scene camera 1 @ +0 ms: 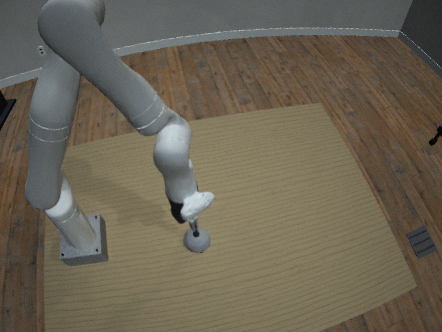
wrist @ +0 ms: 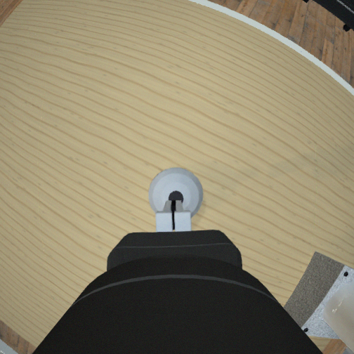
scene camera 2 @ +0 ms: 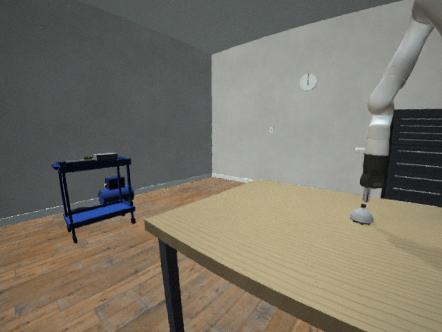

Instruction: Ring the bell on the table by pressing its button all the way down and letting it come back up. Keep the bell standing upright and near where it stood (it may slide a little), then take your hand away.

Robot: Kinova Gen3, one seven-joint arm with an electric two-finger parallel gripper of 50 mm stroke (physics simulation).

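Places are measured from the arm's base along level axes (x back, y up, z left), in centimetres.
Pixels of known places: gripper, fingertip midpoint: [scene camera 1: 194, 227] [scene camera 2: 365, 201]; arm's base, link origin: [scene camera 1: 83, 237].
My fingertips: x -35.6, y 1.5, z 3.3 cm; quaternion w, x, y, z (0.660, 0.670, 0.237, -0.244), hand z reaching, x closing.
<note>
Ahead of a thing's pixels: the offset from my fingertips to its top centre. Level surfaces: height alone.
The bell @[dy -1.8, dx -0.5, dz -1.0 cm] [scene camera 1: 197, 244] [scene camera 2: 361, 216] [wrist: 175, 180] is a light grey dome standing upright on the wooden table @[dy -8.3 cm] [scene camera 1: 300, 200] [scene camera 2: 250, 230] [wrist: 100, 100]. Its small black button @[dy -1.8, dx -0.5, dz -1.0 cm] [scene camera 1: 196, 234] [scene camera 2: 363, 206] [wrist: 176, 194] sits on top, and in the wrist view the fingertips partly cover it. My gripper [scene camera 1: 195, 230] [scene camera 2: 365, 201] [wrist: 173, 210] is shut and holds nothing. It points down, with its fingertips right at the top of the button; whether they touch it cannot be told for certain. The button still shows above the dome.
The arm's base block [scene camera 1: 87, 259] [wrist: 312, 290] is on the table, left of the bell in scene camera 1. In scene camera 2, a dark drawer cabinet [scene camera 2: 417, 136] stands behind the arm, and a blue cart [scene camera 2: 97, 213] stands on the floor at the left.
</note>
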